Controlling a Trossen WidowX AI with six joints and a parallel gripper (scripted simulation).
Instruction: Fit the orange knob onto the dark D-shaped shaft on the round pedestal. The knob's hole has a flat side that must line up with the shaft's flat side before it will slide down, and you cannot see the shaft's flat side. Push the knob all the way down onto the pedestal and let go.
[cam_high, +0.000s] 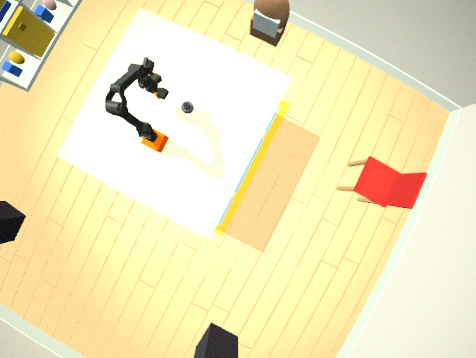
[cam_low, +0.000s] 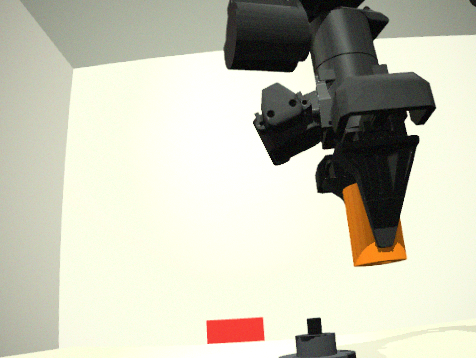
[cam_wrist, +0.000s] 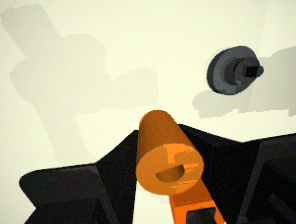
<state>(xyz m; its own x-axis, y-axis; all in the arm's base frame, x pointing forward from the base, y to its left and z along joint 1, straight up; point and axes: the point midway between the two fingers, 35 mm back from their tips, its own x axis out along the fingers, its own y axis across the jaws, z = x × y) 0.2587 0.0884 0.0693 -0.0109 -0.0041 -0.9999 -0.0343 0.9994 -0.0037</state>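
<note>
Now: gripper tip 160 mm to the left of the dark shaft, 80 mm above it and 50 mm short of it. The rest, counted from my gripper tip: orange knob: 20 mm above.
</note>
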